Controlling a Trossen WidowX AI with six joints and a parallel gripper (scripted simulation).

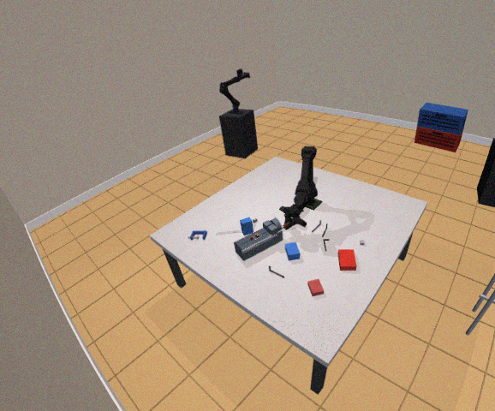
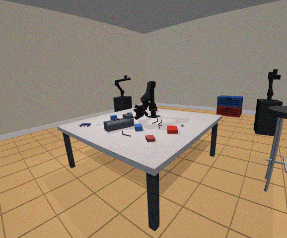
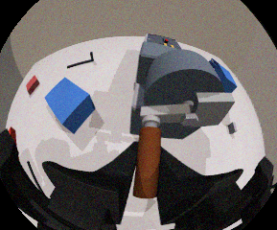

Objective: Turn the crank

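Right now my gripper tip is 2 cm past the brown crank handle, 1 cm to the right of it and 2 cm below it. The rest, counted from my gripper tip: red pointer (17 cm ahead, 11 cm to the right, 3 cm above).
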